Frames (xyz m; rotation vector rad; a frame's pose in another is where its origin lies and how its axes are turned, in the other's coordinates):
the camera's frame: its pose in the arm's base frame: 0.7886 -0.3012 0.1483 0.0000 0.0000 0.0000
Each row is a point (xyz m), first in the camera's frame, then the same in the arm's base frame.
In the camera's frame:
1: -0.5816 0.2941 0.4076
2: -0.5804 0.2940 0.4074
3: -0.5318 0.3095 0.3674
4: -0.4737 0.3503 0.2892
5: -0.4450 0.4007 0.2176
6: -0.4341 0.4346 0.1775
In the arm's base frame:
1: 0.2070 -0.0071 0.5559
2: 0.2082 -0.0072 0.5557
3: 0.2568 0.0083 0.5157
4: 0.3149 0.0491 0.4375
5: 0.3436 0.0995 0.3659
6: 0.3545 0.1334 0.3258

